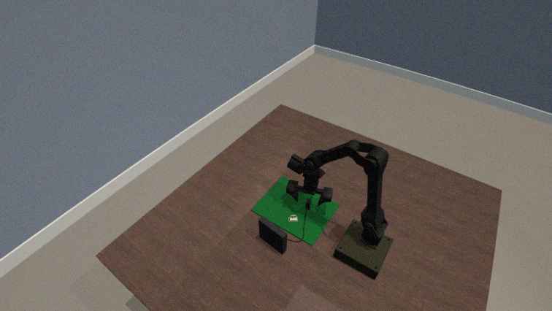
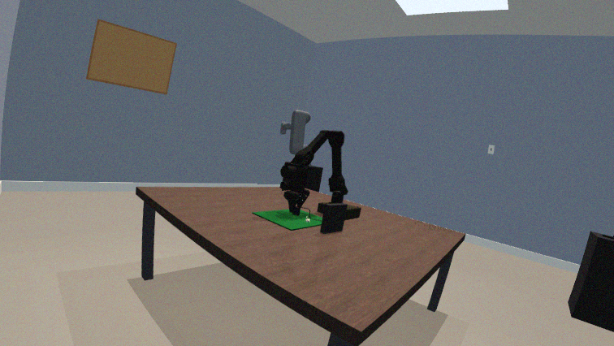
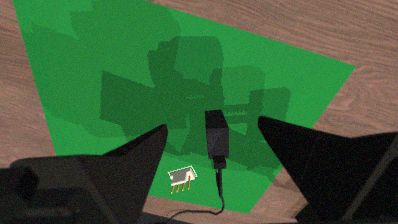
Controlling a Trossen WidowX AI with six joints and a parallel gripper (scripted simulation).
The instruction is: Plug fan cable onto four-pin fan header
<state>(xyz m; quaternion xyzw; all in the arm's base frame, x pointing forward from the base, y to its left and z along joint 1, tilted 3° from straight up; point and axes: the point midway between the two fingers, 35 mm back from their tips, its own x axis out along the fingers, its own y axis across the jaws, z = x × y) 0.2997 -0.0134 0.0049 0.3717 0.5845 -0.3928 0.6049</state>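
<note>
The white four-pin fan header lies 10 cm to the left of my gripper tip and 2 cm below it. The rest, counted from my gripper tip: dark fan plug (1 cm behind, 1 cm to the left); green board (3 cm ahead, 4 cm to the left, 4 cm below); black fan (23 cm to the left, 4 cm above).
</note>
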